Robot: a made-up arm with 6 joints.
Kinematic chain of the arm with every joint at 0, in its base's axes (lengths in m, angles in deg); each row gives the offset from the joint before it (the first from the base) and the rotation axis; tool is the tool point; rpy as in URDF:
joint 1: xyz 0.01 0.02 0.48 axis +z
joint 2: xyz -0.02 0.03 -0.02 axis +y
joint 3: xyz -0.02 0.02 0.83 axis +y
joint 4: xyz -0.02 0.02 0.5 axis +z
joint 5: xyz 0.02 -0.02 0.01 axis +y
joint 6: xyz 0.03 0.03 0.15 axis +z
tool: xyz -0.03 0.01 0.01 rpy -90 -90 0
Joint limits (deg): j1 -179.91..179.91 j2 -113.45..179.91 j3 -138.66..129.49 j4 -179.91..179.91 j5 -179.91..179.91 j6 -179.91..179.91
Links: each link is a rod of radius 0.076 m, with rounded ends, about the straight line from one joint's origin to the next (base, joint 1, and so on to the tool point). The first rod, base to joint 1, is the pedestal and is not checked.
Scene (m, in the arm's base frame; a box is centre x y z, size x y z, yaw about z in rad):
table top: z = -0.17
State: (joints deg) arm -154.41 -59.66 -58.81 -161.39 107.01 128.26
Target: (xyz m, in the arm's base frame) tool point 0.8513 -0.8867 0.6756
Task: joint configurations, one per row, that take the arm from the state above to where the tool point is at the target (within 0.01 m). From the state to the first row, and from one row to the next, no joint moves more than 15 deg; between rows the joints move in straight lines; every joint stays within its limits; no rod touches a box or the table.
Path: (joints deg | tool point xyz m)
1: -144.06 -44.75 -52.95 -162.96 106.95 128.07 | 0.8563 0.5821 0.8002
2: -133.72 -29.83 -47.08 -164.53 106.89 127.89 | 0.6687 0.6421 1.0902
3: -123.37 -14.92 -41.22 -166.10 106.84 127.70 | 0.4411 0.5827 1.3429
4: -113.02 0.00 -35.35 -167.67 106.78 127.51 | 0.2305 0.3984 1.5315
5: -102.67 14.91 -29.49 -169.25 106.72 127.33 | 0.0920 0.1138 1.6330
6: -92.33 29.83 -23.63 -170.82 106.66 127.14 | 0.0641 -0.2221 1.6329
7: -81.98 44.74 -17.76 -172.39 106.61 126.95 | 0.1586 -0.5449 1.5262
8: -71.63 59.66 -11.90 -173.96 106.55 126.77 | 0.3560 -0.7908 1.3186
9: -61.28 74.57 -6.03 -175.53 106.49 126.58 | 0.6086 -0.9115 1.0266
10: -50.94 89.48 -0.17 -177.10 106.43 126.39 | 0.8512 -0.8867 0.6757

